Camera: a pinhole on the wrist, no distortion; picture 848 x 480 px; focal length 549.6 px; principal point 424.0 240.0 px. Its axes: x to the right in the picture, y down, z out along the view. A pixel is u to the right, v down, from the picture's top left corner.
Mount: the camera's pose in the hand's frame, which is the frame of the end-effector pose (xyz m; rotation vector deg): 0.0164 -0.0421 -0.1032 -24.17 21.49 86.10
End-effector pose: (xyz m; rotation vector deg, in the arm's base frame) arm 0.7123 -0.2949 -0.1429 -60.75 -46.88 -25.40
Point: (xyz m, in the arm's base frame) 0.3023 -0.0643 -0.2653
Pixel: outside the picture
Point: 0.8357 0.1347 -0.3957
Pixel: 635 343
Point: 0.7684 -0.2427 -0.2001
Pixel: 628 308
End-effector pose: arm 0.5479 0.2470 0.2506 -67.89 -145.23 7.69
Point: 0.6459 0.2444 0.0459
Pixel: 433 462
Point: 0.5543 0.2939 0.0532
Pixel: 360 290
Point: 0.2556 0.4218 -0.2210
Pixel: 172 65
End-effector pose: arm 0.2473 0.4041 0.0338 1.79 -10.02 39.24
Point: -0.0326 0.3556 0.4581
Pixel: 295 401
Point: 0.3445 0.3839 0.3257
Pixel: 32 44
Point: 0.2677 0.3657 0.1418
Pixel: 103 236
